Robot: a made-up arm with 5 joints. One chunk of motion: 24 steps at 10 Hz.
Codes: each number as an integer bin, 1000 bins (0 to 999) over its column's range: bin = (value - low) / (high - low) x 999, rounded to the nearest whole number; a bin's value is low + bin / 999 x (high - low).
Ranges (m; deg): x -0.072..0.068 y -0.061..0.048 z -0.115..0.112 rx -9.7..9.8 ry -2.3..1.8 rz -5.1..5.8
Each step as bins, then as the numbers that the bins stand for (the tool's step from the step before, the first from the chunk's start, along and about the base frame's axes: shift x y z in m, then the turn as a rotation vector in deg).
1 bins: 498 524 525 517 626 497
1 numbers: -0.00221 -0.00383 0.00429 0.392 0.269 0.323
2 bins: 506 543 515 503 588 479
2 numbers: -0.00109 -0.00175 0.00202 0.118 0.113 0.126
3 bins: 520 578 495 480 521 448
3 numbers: 0.00087 0.00207 -0.00252 -0.331 -0.162 -0.212
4 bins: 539 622 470 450 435 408
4 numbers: 0.00354 0.00687 -0.00820 -0.916 -0.515 -0.648
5 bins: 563 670 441 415 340 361
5 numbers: 0.00690 0.01210 -0.01479 -1.599 -0.905 -1.161
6 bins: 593 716 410 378 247 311
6 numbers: 0.01110 0.01712 -0.02184 -2.322 -1.286 -1.707
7 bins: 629 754 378 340 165 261
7 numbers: 0.01615 0.02127 -0.02911 -3.063 -1.623 -2.252
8 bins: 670 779 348 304 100 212
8 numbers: 0.02189 0.02400 -0.03592 -3.766 -1.890 -2.787
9 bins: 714 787 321 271 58 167
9 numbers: 0.02806 0.02487 -0.04206 -4.410 -2.062 -3.278
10 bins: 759 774 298 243 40 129
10 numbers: 0.03437 0.02345 -0.04729 -4.957 -2.136 -3.692
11 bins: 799 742 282 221 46 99
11 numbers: 0.03997 0.01996 -0.05092 -5.386 -2.111 -4.020
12 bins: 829 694 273 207 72 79
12 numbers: 0.04418 0.01472 -0.05297 -5.659 -2.005 -4.238
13 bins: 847 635 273 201 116 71
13 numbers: 0.04670 0.00828 -0.05297 -5.777 -1.824 -4.325
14 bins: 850 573 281 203 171 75
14 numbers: 0.04712 0.00152 -0.05115 -5.738 -1.598 -4.282
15 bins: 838 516 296 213 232 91
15 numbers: 0.04544 -0.00470 -0.04774 -5.542 -1.348 -4.107
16 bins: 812 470 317 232 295 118
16 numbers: 0.04179 -0.00972 -0.04297 -5.171 -1.089 -3.813
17 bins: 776 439 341 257 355 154
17 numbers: 0.03675 -0.01310 -0.03752 -4.683 -0.843 -3.420
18 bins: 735 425 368 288 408 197
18 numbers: 0.03100 -0.01463 -0.03138 -4.078 -0.626 -2.951
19 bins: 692 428 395 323 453 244
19 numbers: 0.02498 -0.01430 -0.02525 -3.395 -0.441 -2.438
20 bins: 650 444 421 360 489 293
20 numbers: 0.01909 -0.01256 -0.01934 -2.673 -0.293 -1.903
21 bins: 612 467 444 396 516 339
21 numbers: 0.01377 -0.01005 -0.01411 -1.970 -0.182 -1.401
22 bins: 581 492 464 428 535 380
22 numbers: 0.00942 -0.00732 -0.00957 -1.346 -0.104 -0.954
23 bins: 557 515 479 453 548 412
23 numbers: 0.00606 -0.00481 -0.00616 -0.858 -0.051 -0.605
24 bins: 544 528 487 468 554 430
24 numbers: 0.00424 -0.00339 -0.00434 -0.565 -0.026 -0.408
